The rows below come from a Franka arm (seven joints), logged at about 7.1 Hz.
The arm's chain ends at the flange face. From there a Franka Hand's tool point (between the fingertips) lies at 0.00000 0.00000 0.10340 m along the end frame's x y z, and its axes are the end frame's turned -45 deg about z.
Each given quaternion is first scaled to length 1.
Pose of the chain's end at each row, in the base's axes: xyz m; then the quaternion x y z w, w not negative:
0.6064 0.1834 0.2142 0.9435 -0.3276 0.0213 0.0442
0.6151 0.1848 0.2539 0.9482 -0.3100 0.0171 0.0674
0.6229 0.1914 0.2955 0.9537 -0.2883 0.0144 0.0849
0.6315 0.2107 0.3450 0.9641 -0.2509 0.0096 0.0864
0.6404 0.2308 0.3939 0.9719 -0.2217 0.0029 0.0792
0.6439 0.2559 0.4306 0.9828 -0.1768 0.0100 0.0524
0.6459 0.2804 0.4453 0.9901 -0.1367 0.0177 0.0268
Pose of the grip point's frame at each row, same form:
0.6076 0.1733 0.1113 0.9971 0.0584 0.0028 0.0490
0.6141 0.1705 0.1515 0.9946 0.0765 -0.0100 0.0688
0.6207 0.1738 0.1936 0.9914 0.0986 -0.0192 0.0839
0.6289 0.1930 0.2432 0.9867 0.1371 -0.0242 0.0835
0.6374 0.2147 0.2918 0.9827 0.1671 -0.0276 0.0743
0.6440 0.2449 0.3278 0.9756 0.2128 -0.0108 0.0522
0.6488 0.2744 0.3421 0.9670 0.2526 0.0061 0.0315

